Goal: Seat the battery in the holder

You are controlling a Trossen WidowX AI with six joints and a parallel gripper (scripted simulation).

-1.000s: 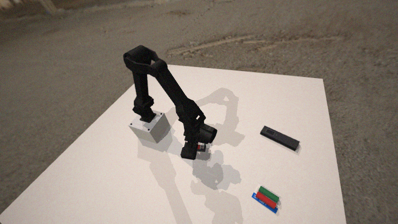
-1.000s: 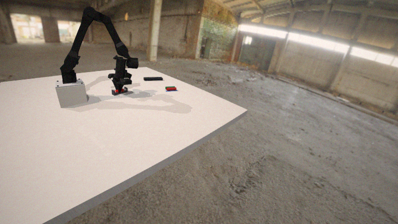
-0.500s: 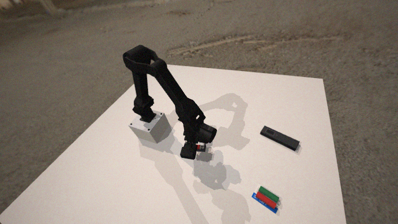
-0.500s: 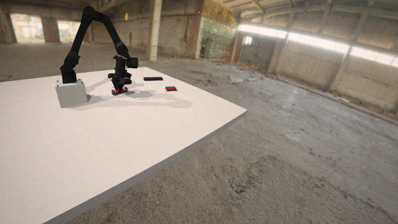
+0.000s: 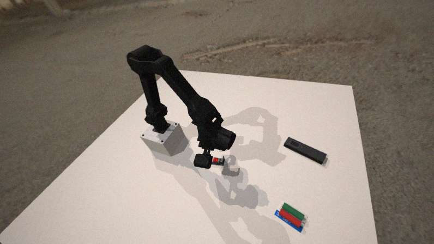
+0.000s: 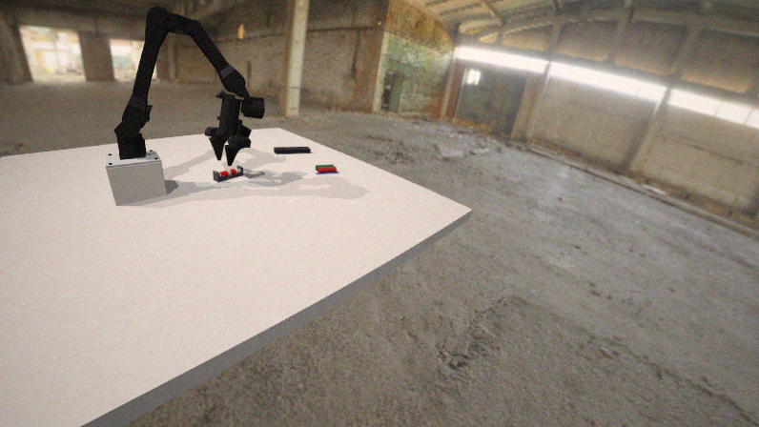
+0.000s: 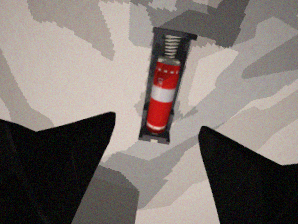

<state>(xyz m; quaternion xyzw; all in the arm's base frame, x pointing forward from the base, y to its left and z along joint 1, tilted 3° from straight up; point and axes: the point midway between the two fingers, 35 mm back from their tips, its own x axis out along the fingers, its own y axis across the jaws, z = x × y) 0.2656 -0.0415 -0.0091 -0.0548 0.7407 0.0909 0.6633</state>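
Right now the grey battery is 4 cm below my gripper tip. Also, from my gripper tip: black flat bar 37 cm ahead, 17 cm to the left, 4 cm below.
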